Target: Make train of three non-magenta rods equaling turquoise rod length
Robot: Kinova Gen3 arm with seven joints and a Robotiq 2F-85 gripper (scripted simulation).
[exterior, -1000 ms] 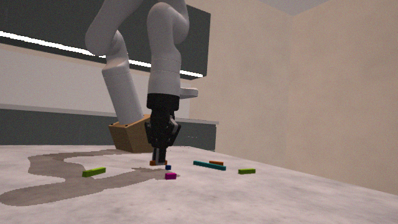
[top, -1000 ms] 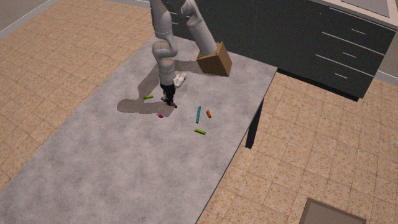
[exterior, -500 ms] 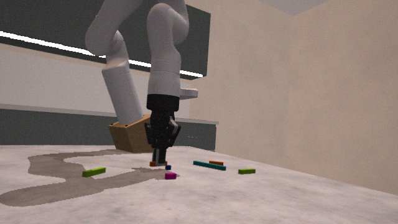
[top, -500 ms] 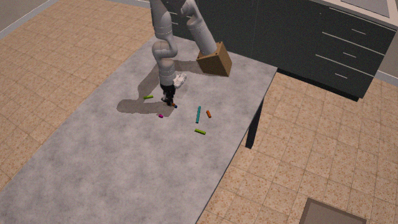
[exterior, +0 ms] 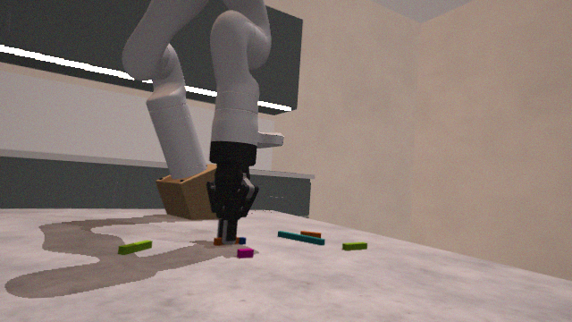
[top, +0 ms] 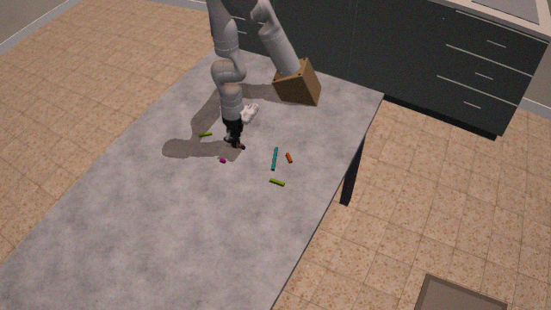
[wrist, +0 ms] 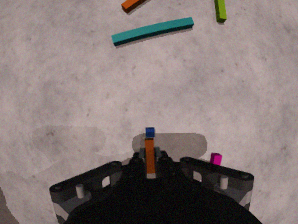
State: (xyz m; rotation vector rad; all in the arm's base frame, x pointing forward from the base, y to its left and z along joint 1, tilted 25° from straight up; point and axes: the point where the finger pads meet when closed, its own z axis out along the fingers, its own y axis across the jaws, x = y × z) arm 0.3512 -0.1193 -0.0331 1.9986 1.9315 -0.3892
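Now: hand 30 mm to the right of the blue rod and 20 mm above it. Round my hand: turquoise rod: 150 mm to the left, 20 mm below, 20 mm ahead; then magenta rod: 80 mm ahead, 20 mm to the right, 20 mm below.
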